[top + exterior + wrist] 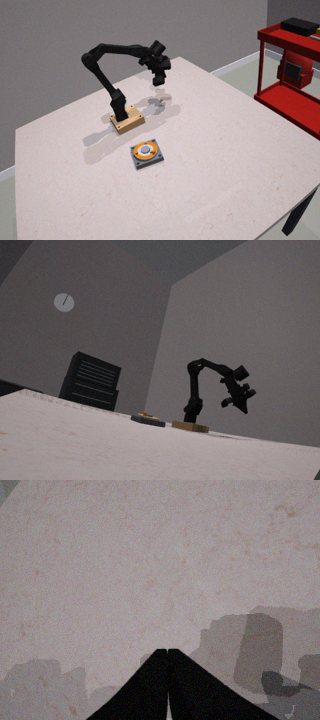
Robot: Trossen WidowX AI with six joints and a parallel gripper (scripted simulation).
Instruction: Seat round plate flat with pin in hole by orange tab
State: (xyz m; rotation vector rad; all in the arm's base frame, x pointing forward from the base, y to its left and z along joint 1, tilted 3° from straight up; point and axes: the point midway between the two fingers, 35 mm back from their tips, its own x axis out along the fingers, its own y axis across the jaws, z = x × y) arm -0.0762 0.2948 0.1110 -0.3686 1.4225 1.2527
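Right now the round orange plate is 40 cm ahead of my gripper tip, 25 cm to the right of it and 9 cm below it. Round my gripper tip: dark grey square base: 39 cm ahead, 26 cm to the right, 10 cm below.
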